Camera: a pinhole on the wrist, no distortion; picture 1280 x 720 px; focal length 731.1 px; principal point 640.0 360.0 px. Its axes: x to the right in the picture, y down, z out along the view. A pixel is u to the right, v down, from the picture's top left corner.
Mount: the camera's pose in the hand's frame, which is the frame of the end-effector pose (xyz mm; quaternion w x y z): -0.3 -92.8 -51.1 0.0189 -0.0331 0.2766 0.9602
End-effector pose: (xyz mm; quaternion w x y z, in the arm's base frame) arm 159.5 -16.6 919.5 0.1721 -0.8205 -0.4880 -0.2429
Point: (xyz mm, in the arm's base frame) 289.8 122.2 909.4
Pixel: 85 202
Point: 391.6 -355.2 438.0
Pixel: 1177 83
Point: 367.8 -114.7 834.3
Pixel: outside the picture
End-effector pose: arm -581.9 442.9 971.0 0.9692 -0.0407 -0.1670 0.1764
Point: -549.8 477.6 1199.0
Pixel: 270 529
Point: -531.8 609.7 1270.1
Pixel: 202 353
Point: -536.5 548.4 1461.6
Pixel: 227 610
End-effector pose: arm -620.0 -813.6 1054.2 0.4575 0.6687 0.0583 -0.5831
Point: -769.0 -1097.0 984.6
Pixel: 300 502
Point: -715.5 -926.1 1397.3
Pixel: 1149 148
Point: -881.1 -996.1 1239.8
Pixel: 868 529
